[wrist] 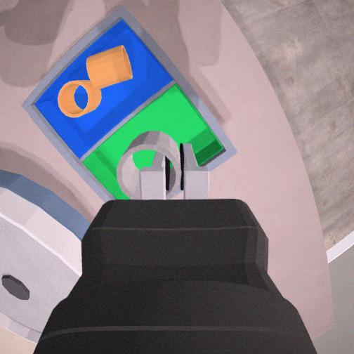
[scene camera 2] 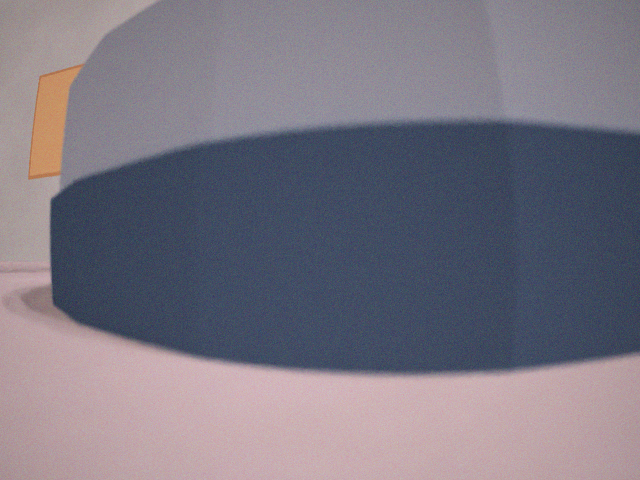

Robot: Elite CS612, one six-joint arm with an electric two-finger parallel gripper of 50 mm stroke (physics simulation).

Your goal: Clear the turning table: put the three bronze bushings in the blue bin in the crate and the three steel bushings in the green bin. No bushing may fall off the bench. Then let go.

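Note:
My gripper (wrist: 174, 157) is shut on a steel bushing (wrist: 125, 172), a grey ring pinched by its right wall, with one finger inside it. The bushing is above the near part of the green bin (wrist: 165, 112) in the wrist view; its exact height is hard to tell. Two bronze bushings (wrist: 109, 66) (wrist: 65, 100) lie on their sides, close together, in the blue bin (wrist: 147, 62) of the grey crate (wrist: 52, 131). Part of the turning table (wrist: 42, 240) (scene camera 2: 310, 248) shows at the lower left of the wrist view; its remaining top is outside the view or hidden.
The pink bench (wrist: 250, 175) (scene camera 2: 310, 423) surrounds the crate and ends in a curved edge at the right of the wrist view, with floor (wrist: 310, 100) beyond. A dark spot (wrist: 16, 287) marks the turning table's top. An orange panel (scene camera 2: 49, 124) is behind the turning table.

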